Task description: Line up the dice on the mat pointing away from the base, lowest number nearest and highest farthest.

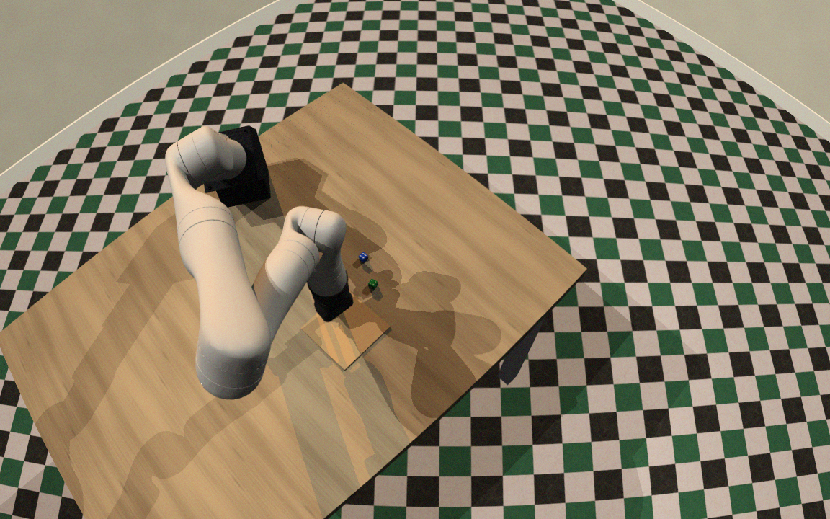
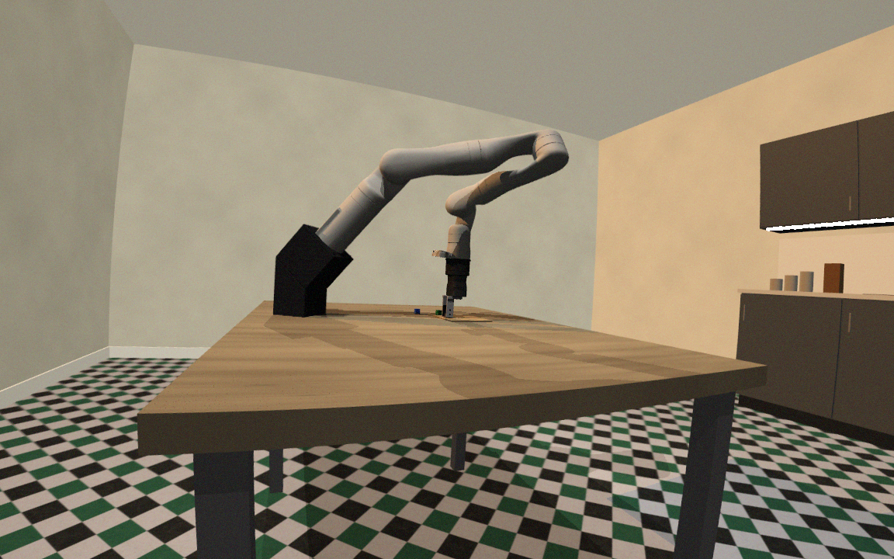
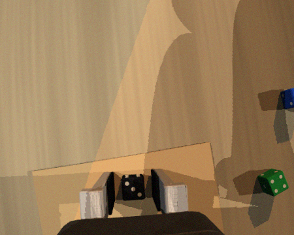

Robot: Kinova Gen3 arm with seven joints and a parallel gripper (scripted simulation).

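Now: hand 10 mm above the black die. From my hand the other things lie so: green die 10 mm ahead, 110 mm to the left, 20 mm below; then blue die 60 mm behind, 140 mm to the left, 20 mm below; then orange mat 50 mm ahead, 20 mm below.
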